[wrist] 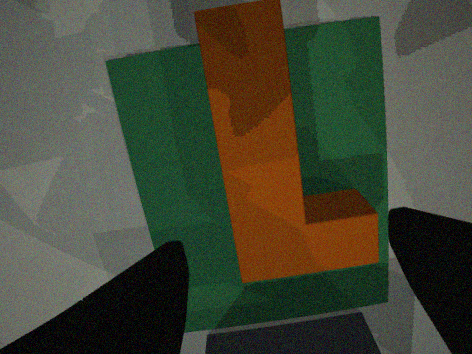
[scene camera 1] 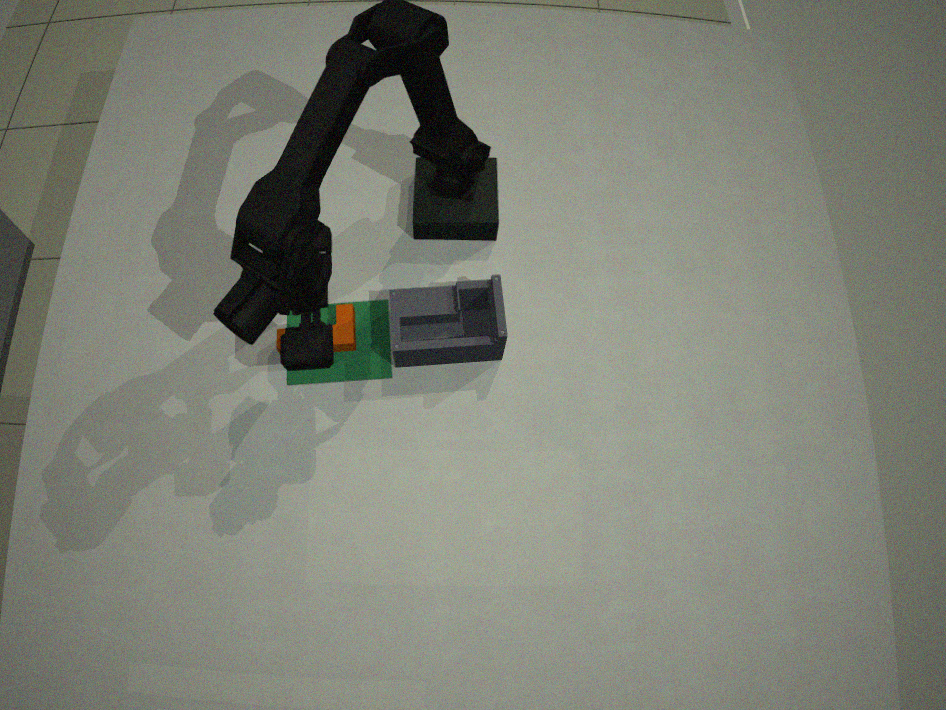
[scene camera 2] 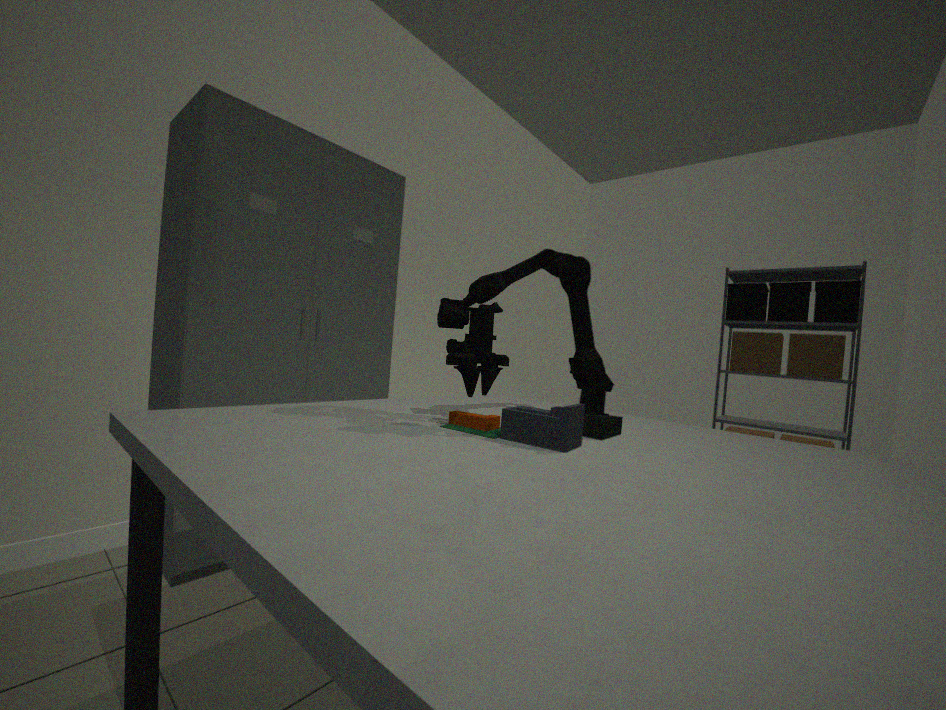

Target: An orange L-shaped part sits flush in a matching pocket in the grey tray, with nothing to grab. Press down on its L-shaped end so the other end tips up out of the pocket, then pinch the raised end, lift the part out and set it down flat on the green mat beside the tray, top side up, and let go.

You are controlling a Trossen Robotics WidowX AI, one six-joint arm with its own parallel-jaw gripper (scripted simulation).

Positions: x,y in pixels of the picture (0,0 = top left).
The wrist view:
my gripper: 286,241
orange L-shaped part: 278,232
